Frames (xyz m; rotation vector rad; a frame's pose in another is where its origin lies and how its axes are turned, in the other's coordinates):
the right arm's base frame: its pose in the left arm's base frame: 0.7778 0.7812 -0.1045 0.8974 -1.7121 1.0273
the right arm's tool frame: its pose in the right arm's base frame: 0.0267 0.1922 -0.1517 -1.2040 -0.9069 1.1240
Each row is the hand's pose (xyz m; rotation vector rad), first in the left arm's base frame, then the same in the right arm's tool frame.
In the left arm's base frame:
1: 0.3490 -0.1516 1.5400 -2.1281 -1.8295 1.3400
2: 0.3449 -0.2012 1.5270 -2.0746 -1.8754 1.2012
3: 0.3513 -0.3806 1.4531 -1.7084 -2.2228 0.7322
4: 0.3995 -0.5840 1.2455 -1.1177 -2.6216 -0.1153
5: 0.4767 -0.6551 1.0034 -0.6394 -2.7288 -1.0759
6: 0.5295 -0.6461 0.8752 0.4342 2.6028 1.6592
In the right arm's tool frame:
1: -0.1824 -1.0496 -1.7093 1.0144 -0.1877 1.2284
2: -0.1975 -1.0978 -1.6996 0.9408 -0.0973 1.2001
3: -0.2713 -1.2660 -1.6367 0.6390 0.1274 0.8963
4: -0.3912 -1.4500 -1.4403 0.0509 0.2994 0.4203
5: -0.4867 -1.5034 -1.2002 -0.6181 0.2917 0.0780
6: -0.5303 -1.4842 -1.0697 -1.0348 0.2062 -0.0418

